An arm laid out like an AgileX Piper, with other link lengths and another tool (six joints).
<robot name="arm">
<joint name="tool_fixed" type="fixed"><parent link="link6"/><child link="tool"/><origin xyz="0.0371 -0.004 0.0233" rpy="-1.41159 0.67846 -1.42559"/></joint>
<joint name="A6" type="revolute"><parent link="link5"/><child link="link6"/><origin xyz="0.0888 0 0.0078" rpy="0 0 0"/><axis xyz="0.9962 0 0.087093"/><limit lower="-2.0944" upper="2.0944"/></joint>
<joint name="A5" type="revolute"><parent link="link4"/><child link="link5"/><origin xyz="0 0 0" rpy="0 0 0"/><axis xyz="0 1 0"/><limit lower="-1.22" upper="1.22"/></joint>
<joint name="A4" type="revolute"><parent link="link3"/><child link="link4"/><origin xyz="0.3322 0 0.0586" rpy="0 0 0"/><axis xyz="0.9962 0 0.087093"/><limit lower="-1.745" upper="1.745"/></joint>
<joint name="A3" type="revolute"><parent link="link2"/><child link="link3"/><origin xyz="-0.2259 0 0.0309" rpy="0 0 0"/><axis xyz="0 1 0"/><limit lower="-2.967" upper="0"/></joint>
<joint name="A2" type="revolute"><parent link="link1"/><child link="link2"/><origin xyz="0 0 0" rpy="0 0 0"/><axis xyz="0 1 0"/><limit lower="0" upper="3.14"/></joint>
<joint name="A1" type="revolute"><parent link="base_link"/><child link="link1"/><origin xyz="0 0 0.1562" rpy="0 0 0"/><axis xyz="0 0 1"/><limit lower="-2.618" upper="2.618"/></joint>
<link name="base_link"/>
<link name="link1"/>
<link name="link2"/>
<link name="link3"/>
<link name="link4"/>
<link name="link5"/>
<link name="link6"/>
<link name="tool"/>
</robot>
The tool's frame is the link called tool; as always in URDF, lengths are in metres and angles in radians.
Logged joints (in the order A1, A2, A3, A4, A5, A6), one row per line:
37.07, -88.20, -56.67, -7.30, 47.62, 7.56
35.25, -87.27, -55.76, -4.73, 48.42, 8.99
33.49, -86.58, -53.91, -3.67, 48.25, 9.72
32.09, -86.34, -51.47, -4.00, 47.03, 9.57
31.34, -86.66, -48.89, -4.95, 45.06, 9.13
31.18, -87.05, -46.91, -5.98, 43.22, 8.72
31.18, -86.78, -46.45, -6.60, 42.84, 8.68
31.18, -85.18, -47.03, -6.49, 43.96, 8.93
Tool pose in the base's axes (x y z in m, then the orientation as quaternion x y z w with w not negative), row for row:
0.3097, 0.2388, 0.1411, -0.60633, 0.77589, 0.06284, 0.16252
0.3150, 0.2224, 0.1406, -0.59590, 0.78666, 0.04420, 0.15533
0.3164, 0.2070, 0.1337, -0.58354, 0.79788, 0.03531, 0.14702
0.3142, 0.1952, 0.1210, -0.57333, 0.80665, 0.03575, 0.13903
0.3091, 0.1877, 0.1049, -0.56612, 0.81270, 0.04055, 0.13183
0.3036, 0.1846, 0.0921, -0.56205, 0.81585, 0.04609, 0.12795
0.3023, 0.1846, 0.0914, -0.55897, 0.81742, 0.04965, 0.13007
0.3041, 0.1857, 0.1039, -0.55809, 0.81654, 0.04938, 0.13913
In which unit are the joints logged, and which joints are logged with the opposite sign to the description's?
The joints are logged in degrees. Opposite sign: A2, A4.
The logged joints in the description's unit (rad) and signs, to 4 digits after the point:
0.6470, 1.5394, -0.9891, 0.1274, 0.8311, 0.1319
0.6152, 1.5231, -0.9732, 0.0826, 0.8451, 0.1569
0.5845, 1.5111, -0.9409, 0.0641, 0.8421, 0.1696
0.5601, 1.5069, -0.8983, 0.0698, 0.8208, 0.1670
0.5470, 1.5125, -0.8533, 0.0864, 0.7864, 0.1593
0.5442, 1.5193, -0.8187, 0.1044, 0.7543, 0.1522
0.5442, 1.5146, -0.8107, 0.1152, 0.7477, 0.1515
0.5442, 1.4867, -0.8208, 0.1133, 0.7672, 0.1559

